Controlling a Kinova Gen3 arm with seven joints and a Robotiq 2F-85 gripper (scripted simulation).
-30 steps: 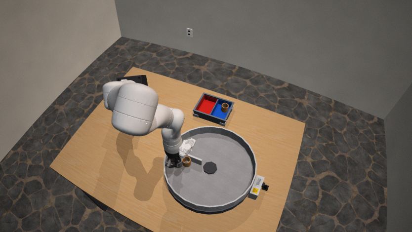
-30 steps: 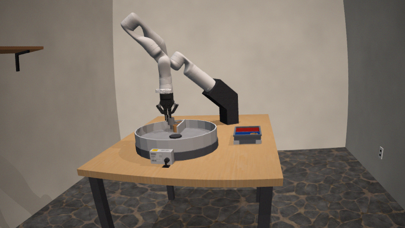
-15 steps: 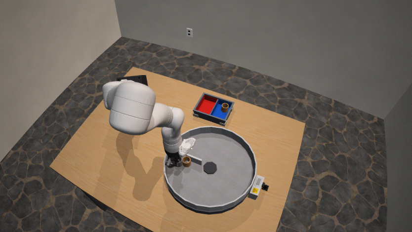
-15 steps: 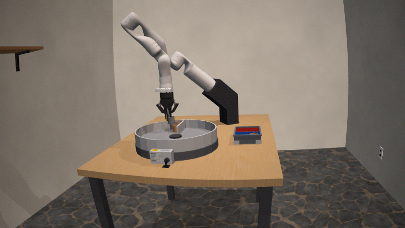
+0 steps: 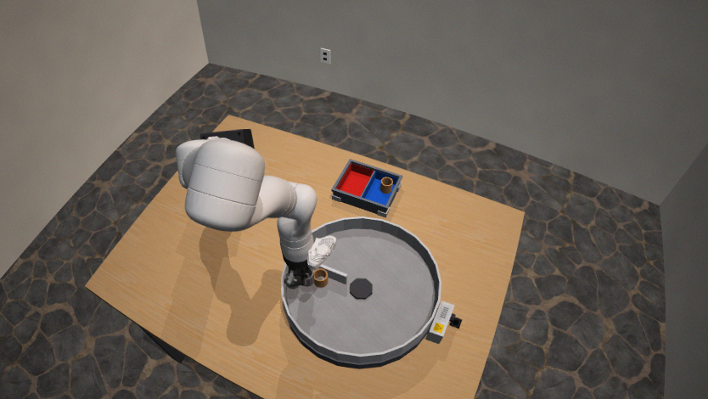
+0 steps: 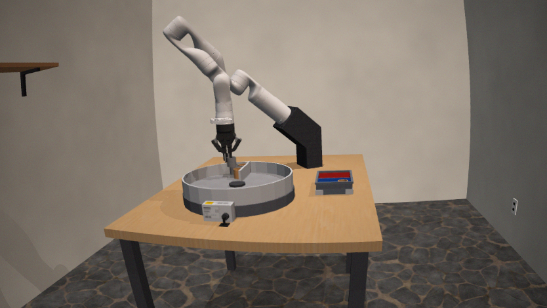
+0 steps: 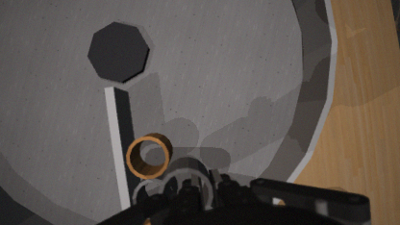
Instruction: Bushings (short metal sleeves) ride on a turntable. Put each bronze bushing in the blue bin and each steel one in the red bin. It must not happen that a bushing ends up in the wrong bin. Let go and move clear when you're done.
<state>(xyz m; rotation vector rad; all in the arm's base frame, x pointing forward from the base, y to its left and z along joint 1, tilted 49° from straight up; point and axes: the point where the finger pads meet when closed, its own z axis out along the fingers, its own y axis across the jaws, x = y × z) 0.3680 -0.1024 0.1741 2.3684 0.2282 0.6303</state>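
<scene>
The two-part bin is 430 mm to the left of my hand and 110 mm below it. Round my hand: turntable (130 mm ahead, 80 mm below, 70 mm to the left).
</scene>
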